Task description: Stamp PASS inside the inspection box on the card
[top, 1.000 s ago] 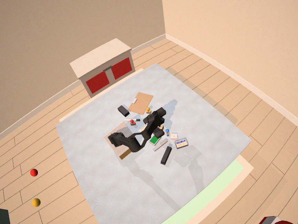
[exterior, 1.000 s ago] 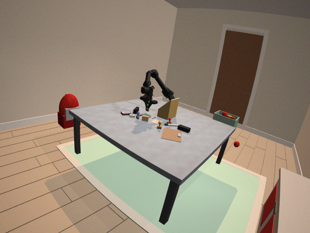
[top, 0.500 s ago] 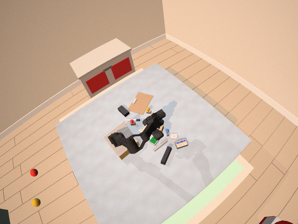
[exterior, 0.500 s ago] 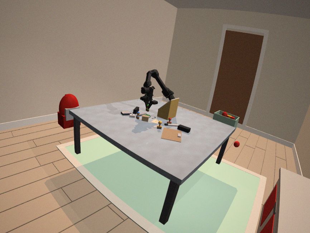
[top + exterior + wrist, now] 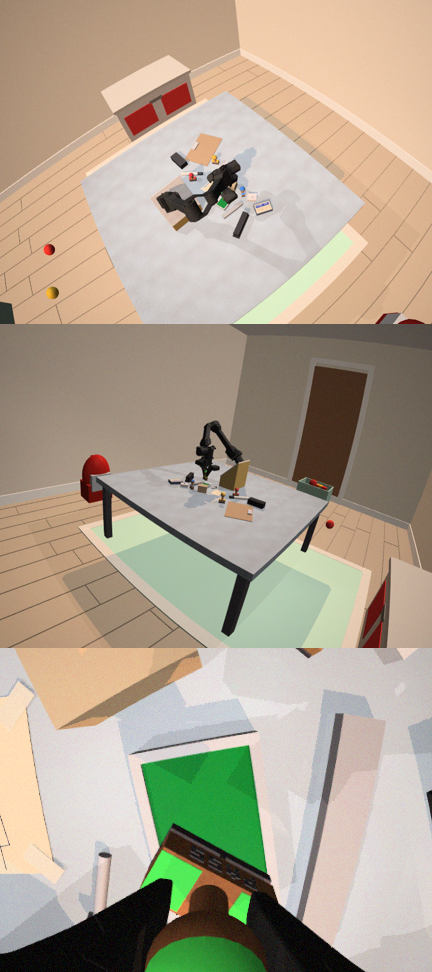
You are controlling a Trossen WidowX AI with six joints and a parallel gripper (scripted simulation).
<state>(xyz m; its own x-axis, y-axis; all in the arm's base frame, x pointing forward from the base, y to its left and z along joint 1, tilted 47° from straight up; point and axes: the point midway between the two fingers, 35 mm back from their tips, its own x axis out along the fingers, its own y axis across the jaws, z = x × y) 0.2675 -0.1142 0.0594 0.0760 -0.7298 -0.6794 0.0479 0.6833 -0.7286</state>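
Right now my gripper tip is 7 cm above the green ink pad. The rest, counted from my gripper tip: pin: 6 cm behind, 6 cm to the left, 7 cm below; then tan box: 8 cm ahead, 5 cm to the left, 6 cm below; then blue stamp: 10 cm ahead, 2 cm to the right, 6 cm below.
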